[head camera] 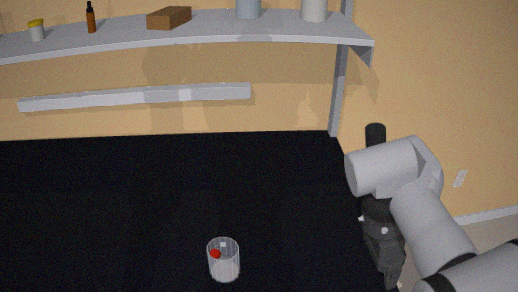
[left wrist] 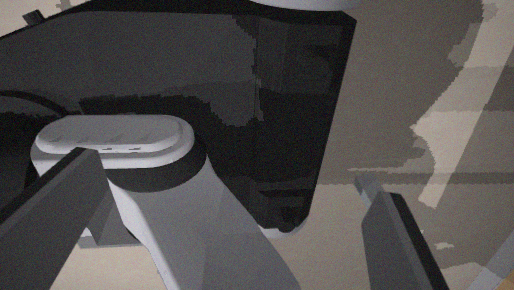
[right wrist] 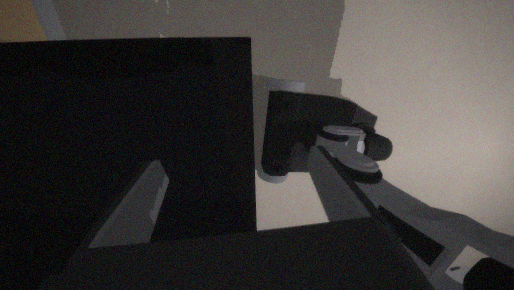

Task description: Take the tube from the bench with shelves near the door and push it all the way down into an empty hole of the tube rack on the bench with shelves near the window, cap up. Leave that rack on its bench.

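Frame: origin at the robot's base, x ahead, y left, z up, level; metres.
Where they show: left gripper, fingertip midpoint: [left wrist: 234, 187]; right gripper, fingertip midpoint: [head camera: 381, 267] [right wrist: 238, 163].
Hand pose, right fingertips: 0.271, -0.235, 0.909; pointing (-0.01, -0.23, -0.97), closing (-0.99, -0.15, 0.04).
Each offset is from my right fingertips to the top centre of the thing, as dx, dy, dz. "pt": to the spot under its first point. Level surfaces: height alone.
A tube with a red cap {+0.093, +0.322, -0.035} [head camera: 215, 253] leans inside a clear beaker {+0.093, +0.321, -0.056} [head camera: 224, 271] on the black bench {dz -0.146} [head camera: 110, 200] [right wrist: 200, 110], near the bottom centre of the head view. The beaker hides most of the tube's body. My right gripper [head camera: 392, 281] [right wrist: 238, 163] is open and empty, pointing down at the bench's right edge, well to the right of the beaker. My left gripper [left wrist: 234, 187] is open and empty; the robot's base and floor show behind its fingers. The tube rack does not show in these views.
A grey shelf [head camera: 210, 39] above the bench holds a yellow-capped jar {pt +0.449, +0.907, +0.338} [head camera: 37, 32], an amber bottle {pt +0.478, +0.729, +0.339} [head camera: 91, 23], a brown box {pt +0.447, +0.497, +0.340} [head camera: 165, 19] and two larger containers. A shelf post [head camera: 338, 95] stands at the bench's back right corner. The robot's base [left wrist: 295, 150] [right wrist: 290, 120] is beside the bench.
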